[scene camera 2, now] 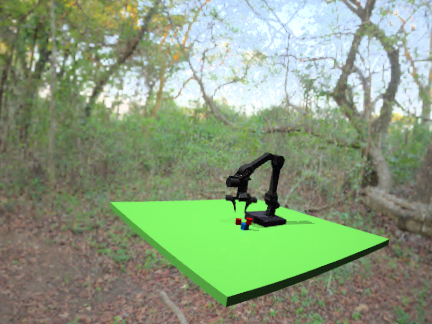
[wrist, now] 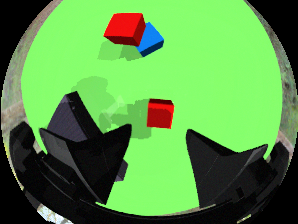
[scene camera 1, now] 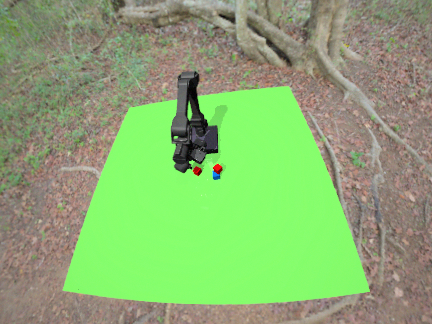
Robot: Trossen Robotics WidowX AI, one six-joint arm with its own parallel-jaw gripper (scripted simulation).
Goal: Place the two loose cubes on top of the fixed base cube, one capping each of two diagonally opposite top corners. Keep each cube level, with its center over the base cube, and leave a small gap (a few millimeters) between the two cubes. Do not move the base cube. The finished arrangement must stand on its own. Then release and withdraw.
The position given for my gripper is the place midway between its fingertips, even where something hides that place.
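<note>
My gripper (wrist: 159, 131) holds nothing and is open. Also visible: a red cube (wrist: 122, 29) and a red cube (wrist: 160, 112).
</note>
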